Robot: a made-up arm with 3 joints. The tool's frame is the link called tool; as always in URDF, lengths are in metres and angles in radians. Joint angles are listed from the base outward. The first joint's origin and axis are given. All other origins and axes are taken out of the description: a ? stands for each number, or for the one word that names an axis. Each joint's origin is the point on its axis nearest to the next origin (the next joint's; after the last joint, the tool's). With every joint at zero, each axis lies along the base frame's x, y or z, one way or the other. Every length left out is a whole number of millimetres.
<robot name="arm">
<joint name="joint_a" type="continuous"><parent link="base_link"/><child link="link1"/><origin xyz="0 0 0.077"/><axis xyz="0 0 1"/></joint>
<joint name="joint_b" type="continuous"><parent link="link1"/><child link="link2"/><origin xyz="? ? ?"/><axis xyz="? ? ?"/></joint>
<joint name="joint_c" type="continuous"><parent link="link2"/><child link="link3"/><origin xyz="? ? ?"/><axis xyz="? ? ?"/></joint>
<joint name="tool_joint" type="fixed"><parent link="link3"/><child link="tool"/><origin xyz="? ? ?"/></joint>
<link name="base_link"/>
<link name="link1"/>
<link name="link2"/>
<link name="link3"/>
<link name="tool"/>
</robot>
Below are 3 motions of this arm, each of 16 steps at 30 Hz.
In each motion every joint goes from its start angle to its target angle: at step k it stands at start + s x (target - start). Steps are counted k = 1, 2, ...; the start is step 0. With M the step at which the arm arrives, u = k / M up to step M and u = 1 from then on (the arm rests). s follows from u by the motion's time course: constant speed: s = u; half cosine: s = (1 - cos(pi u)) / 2; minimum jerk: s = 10 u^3 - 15 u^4 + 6 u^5.
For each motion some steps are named. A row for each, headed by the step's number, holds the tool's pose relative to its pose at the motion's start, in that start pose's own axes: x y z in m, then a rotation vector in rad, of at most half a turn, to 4 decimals.
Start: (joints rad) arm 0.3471 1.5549 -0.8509
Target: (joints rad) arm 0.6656 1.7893 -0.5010
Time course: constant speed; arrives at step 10
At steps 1, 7, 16:
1: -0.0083 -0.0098 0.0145 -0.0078 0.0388 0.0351
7: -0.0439 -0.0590 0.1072 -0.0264 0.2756 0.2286
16: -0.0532 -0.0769 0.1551 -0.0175 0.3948 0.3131

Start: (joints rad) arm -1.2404 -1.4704 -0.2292
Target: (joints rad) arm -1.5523 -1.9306 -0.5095
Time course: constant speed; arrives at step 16
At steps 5, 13, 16:
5: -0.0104 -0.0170 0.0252 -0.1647 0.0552 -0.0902
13: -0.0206 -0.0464 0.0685 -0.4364 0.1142 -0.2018
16: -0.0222 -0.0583 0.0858 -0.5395 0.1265 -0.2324

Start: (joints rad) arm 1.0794 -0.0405 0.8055
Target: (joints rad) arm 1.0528 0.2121 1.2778
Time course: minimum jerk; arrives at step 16
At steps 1, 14, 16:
1: 0.0002 -0.0001 0.0000 0.0004 -0.0004 0.0010
14: 0.0879 -0.0297 -0.0195 0.1254 -0.2169 0.4362
16: 0.0896 -0.0301 -0.0197 0.1266 -0.2210 0.4432

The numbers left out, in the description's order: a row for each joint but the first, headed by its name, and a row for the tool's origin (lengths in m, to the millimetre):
joint_b: xyz -0.166 0.073 0, axis 1 0 0
joint_c: xyz 0 0.075 -0.23, axis 0 0 1
tool: xyz -0.177 -0.05 0

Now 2 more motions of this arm.
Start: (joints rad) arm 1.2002 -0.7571 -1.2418
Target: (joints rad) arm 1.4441 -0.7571 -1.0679
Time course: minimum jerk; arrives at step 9
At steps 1, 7, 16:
1: 0.0006 -0.0007 -0.0005 0.0018 -0.0006 0.0041
7: 0.0541 -0.0504 -0.0462 0.1424 -0.0618 0.3240
16: 0.0594 -0.0536 -0.0503 0.1538 -0.0679 0.3508

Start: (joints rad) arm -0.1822 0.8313 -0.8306
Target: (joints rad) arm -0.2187 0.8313 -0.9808
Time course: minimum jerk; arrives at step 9
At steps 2, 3, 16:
2: -0.0003 0.0032 -0.0007 0.0015 -0.0014 -0.0134
3: -0.0008 0.0088 -0.0018 0.0042 -0.0038 -0.0367
16: -0.0016 0.0422 -0.0081 0.0212 -0.0167 -0.1748

